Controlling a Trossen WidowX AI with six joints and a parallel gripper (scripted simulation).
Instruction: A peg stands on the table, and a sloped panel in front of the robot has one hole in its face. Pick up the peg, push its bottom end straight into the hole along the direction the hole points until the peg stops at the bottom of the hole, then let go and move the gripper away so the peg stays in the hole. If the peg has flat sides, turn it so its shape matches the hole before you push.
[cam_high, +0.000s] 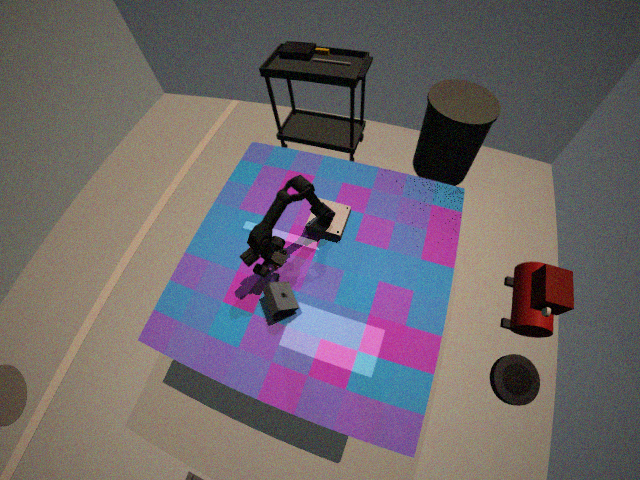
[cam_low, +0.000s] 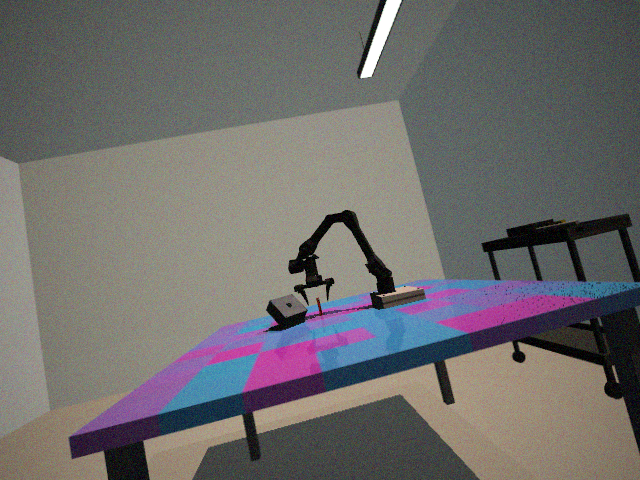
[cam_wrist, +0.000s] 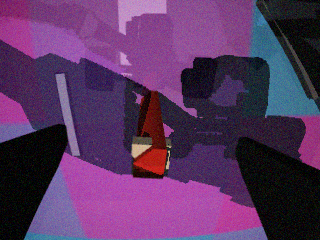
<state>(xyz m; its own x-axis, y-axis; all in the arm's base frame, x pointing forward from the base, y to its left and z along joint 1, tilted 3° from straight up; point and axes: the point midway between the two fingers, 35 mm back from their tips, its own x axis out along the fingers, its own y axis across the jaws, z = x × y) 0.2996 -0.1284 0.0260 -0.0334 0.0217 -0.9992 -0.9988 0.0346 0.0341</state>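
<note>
Right now the dark red peg is right at my gripper tip. Also, from my gripper tip: grey sloped panel 130 mm ahead, 110 mm to the left, 10 mm above.
</note>
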